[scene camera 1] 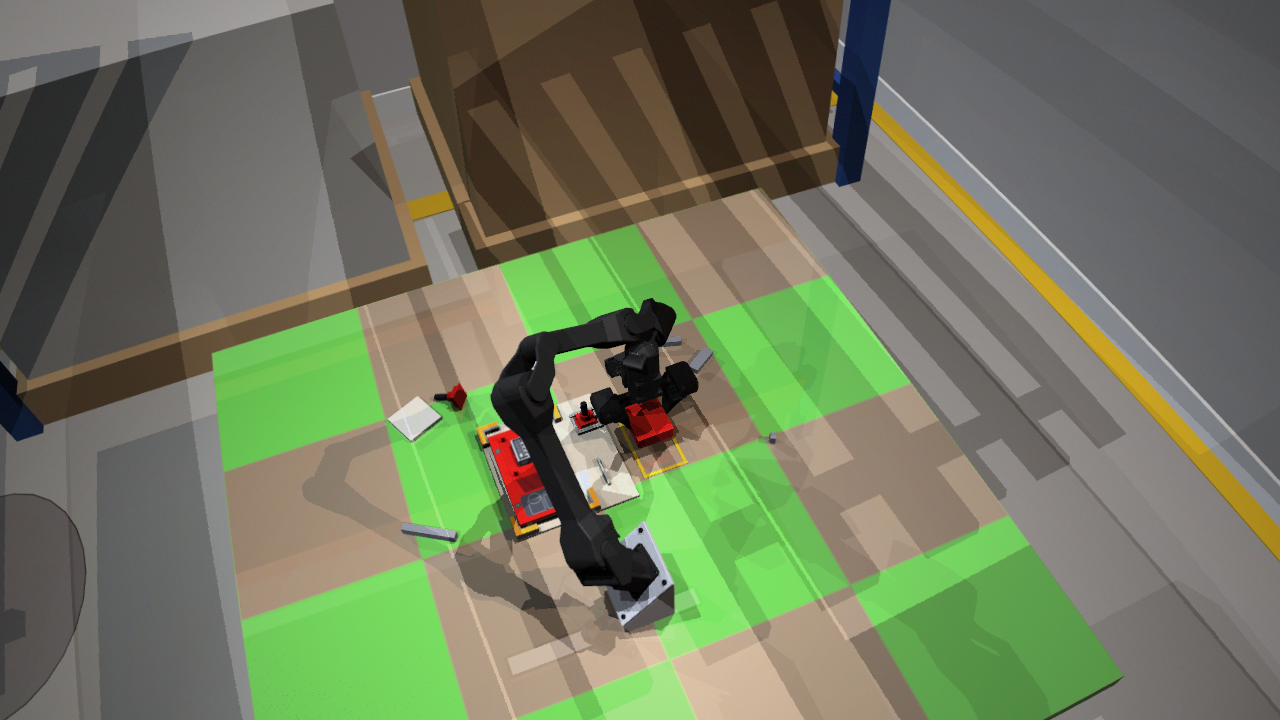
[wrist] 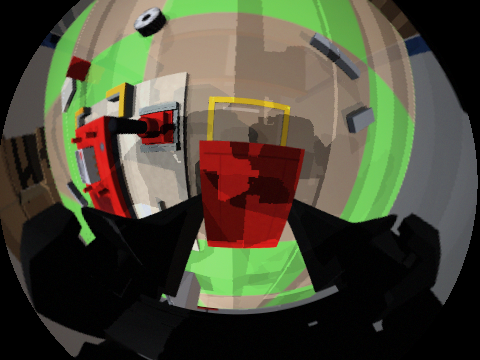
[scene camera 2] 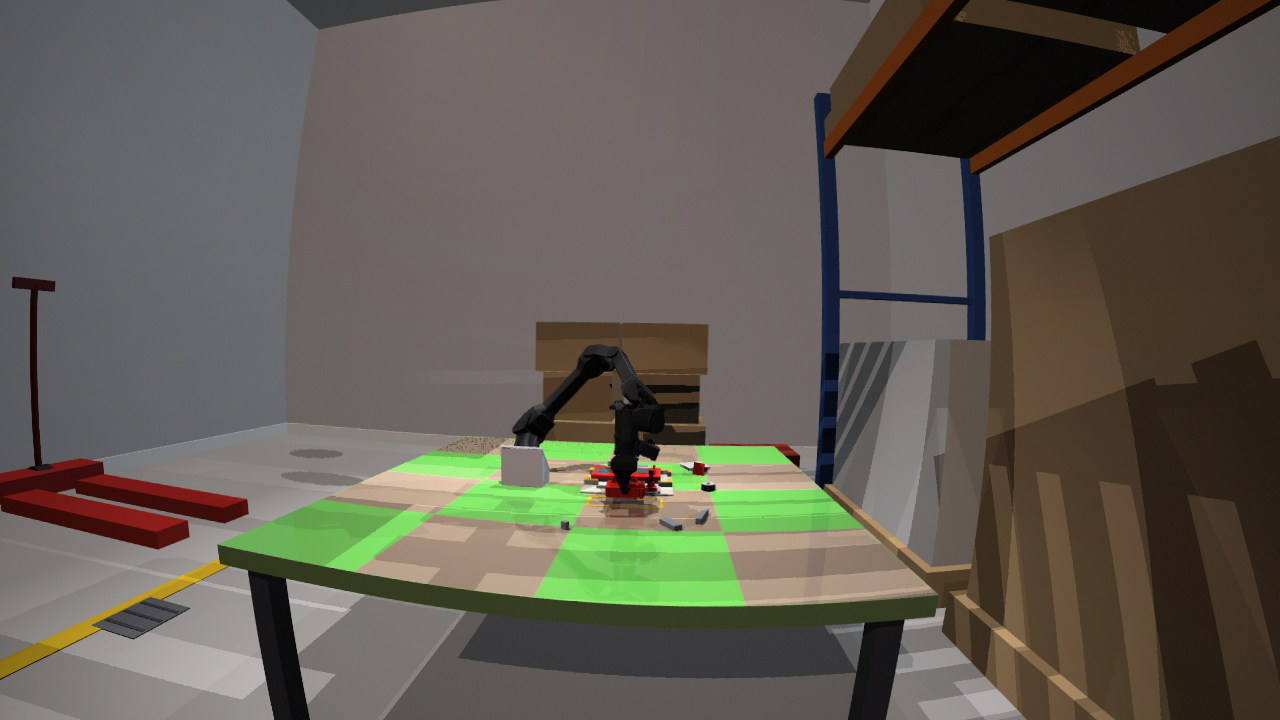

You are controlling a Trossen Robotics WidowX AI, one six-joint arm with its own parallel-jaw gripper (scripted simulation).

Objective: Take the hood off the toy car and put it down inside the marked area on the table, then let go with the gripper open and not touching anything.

My gripper [scene camera 1: 646, 420] holds a red hood [scene camera 1: 649, 424].
